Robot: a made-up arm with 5 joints. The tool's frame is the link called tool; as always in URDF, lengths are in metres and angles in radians.
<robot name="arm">
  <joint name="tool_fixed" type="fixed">
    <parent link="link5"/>
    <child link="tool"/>
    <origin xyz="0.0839 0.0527 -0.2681"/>
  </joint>
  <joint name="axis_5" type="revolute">
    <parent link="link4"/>
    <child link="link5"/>
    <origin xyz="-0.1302 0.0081 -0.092"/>
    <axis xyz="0 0 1"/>
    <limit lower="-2.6" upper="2.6" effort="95" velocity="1.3"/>
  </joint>
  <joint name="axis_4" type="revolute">
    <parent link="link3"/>
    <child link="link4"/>
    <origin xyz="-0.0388 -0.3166 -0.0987"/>
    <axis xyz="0 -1 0"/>
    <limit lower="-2.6" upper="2.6" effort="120" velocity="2.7"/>
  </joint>
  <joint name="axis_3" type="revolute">
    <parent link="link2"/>
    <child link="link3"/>
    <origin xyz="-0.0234 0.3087 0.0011"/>
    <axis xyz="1 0 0"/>
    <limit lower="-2.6" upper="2.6" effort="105" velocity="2.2"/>
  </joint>
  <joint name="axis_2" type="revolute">
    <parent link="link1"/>
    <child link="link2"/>
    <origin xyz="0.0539 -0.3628 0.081"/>
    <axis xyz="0 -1 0"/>
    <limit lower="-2.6" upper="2.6" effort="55" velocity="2"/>
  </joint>
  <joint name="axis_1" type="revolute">
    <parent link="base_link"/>
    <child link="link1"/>
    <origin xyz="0 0 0.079"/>
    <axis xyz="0 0 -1"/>
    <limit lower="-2.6" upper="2.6" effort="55" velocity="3.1"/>
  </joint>
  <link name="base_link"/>
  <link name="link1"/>
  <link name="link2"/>
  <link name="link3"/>
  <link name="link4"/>
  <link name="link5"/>
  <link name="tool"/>
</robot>
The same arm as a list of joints. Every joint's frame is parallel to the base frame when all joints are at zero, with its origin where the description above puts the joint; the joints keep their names.
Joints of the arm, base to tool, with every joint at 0 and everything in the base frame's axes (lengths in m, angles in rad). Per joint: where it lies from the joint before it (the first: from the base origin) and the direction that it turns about. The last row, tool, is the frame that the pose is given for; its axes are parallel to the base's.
axis_1: axis 0 0 -1 xyz 0.0000 0.0000 0.0790
axis_2: axis 0 -1 0 xyz 0.0539 -0.3628 0.0810
axis_3: axis 1 0 0 xyz -0.0234 0.3087 0.0011
axis_4: axis 0 -1 0 xyz -0.0388 -0.3166 -0.0987
axis_5: axis 0 0 1 xyz -0.1302 0.0081 -0.0920
tool: xyz 0.0839 0.0527 -0.2681
Joint limits (rad, base to tool): -2.6000..2.6000 -2.6000..2.6000 -2.6000..2.6000 -2.6000..2.6000 -2.6000..2.6000

